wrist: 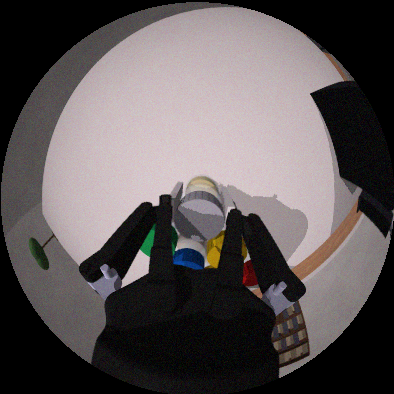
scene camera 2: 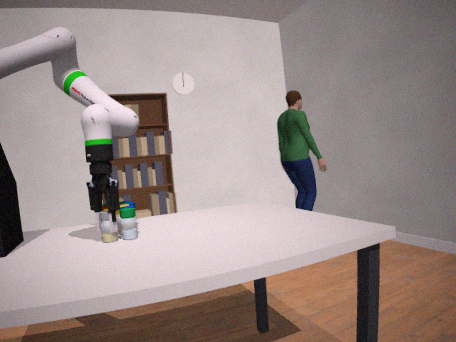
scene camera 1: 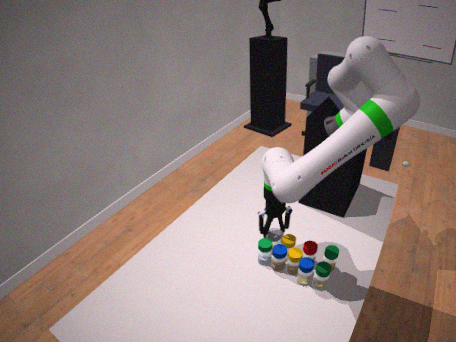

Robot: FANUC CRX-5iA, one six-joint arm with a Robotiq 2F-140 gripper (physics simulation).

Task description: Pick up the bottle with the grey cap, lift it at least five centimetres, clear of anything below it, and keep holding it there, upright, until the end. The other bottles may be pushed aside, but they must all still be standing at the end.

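Places are measured from the arm's base along level axes (x down, y back, z left), in millimetres.
Pixels of known places: gripper, fingertip midpoint: (wrist: 200, 192) (scene camera 2: 107, 230) (scene camera 1: 273, 242).
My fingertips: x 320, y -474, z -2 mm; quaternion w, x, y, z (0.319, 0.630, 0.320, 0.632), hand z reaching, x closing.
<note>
Ahead of a thing's pixels: the offset from my fingertips to its top centre. Level surfaces: height alone.
The bottle with the grey cap {dz +7, dx -66, dy -5 mm} (scene camera 1: 275, 235) (scene camera 2: 109, 232) (wrist: 201, 216) stands upright on the white table {dx +39 mm} (scene camera 1: 175, 280) (scene camera 2: 250, 240) (wrist: 200, 100), at the corner of the bottle group. My gripper (scene camera 1: 274, 232) (scene camera 2: 108, 218) (wrist: 200, 192) points down over it and is shut on it, with one pad at each side of the cap. In the wrist view the grey cap lies between the two pads. The bottle's base rests on the table. In scene camera 1 the fingers and neighbouring caps partly hide the bottle.
Close by stand a green-capped bottle {dz +13, dx -66, dy -75 mm} (scene camera 1: 264, 246) (scene camera 2: 128, 225) (wrist: 152, 242), a blue-capped one {dz +76, dx -66, dy -67 mm} (scene camera 1: 279, 252) (wrist: 189, 259) and a yellow-capped one {dz +73, dx -66, dy +0 mm} (scene camera 1: 288, 241) (wrist: 217, 249). A red-capped bottle {dz +160, dx -66, dy +19 mm} (scene camera 1: 310, 248) (wrist: 249, 272) and several others stand upright farther along.
</note>
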